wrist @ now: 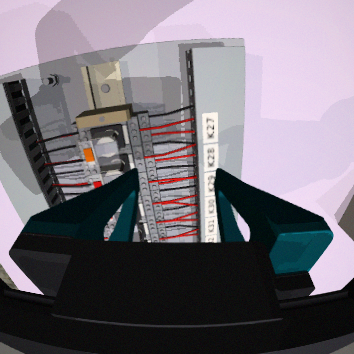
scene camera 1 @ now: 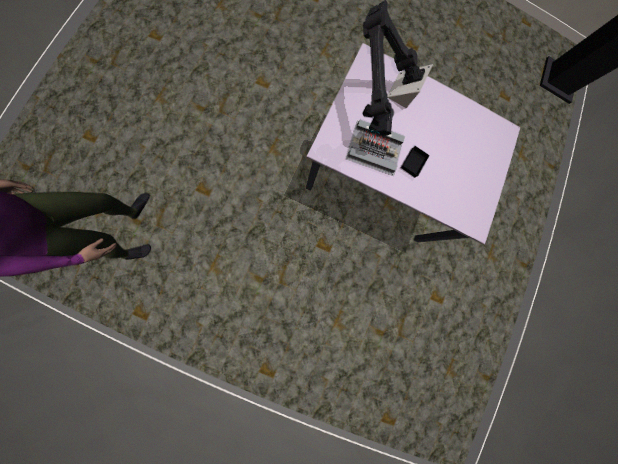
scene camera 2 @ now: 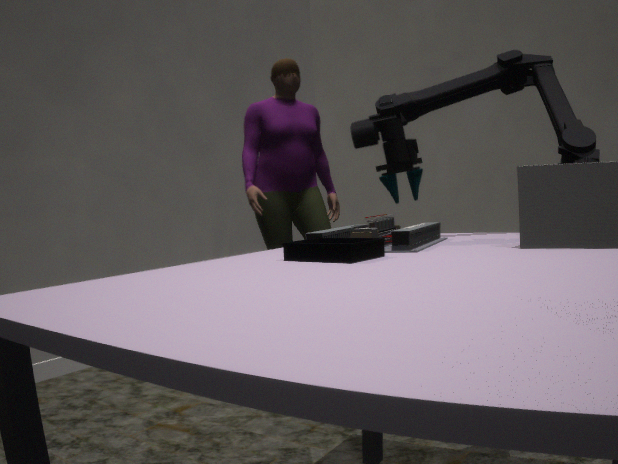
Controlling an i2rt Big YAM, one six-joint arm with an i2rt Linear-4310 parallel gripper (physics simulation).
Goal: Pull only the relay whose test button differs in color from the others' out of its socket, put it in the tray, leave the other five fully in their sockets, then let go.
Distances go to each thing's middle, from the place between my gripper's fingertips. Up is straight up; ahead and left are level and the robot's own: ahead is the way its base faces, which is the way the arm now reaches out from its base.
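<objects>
A grey panel (wrist: 154,77) sits 100 mm below my hand, 80 mm to the left of it and 40 mm ahead of it. As for the tan end block (wrist: 122,112), it is 60 mm ahead of my hand and 20 mm to the right of it, and 70 mm below it.
</objects>
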